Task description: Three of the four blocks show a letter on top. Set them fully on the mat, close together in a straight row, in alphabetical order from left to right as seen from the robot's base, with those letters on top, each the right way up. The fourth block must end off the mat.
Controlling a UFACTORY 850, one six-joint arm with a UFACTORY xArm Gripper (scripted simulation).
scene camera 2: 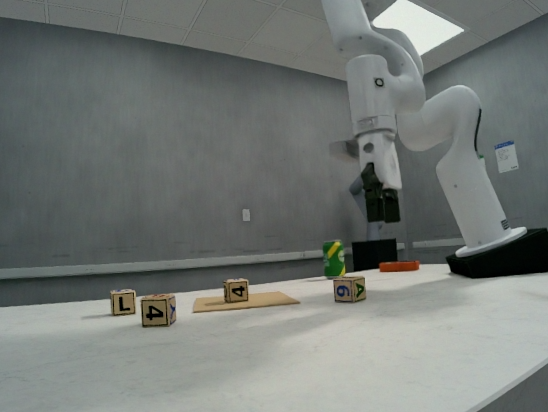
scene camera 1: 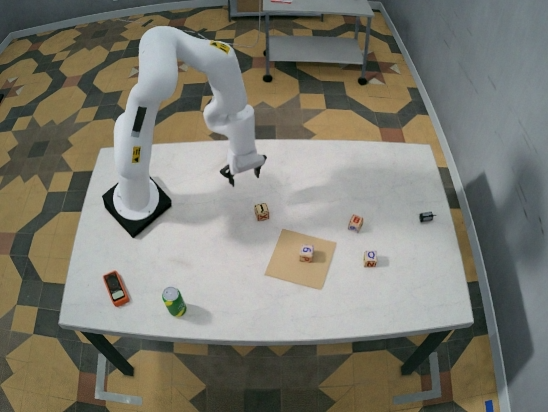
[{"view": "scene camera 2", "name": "green can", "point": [334, 267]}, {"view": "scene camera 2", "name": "wooden block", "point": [156, 310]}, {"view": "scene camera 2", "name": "tan mat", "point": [269, 299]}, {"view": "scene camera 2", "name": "wooden block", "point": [349, 289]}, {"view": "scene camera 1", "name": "tan mat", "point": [284, 264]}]
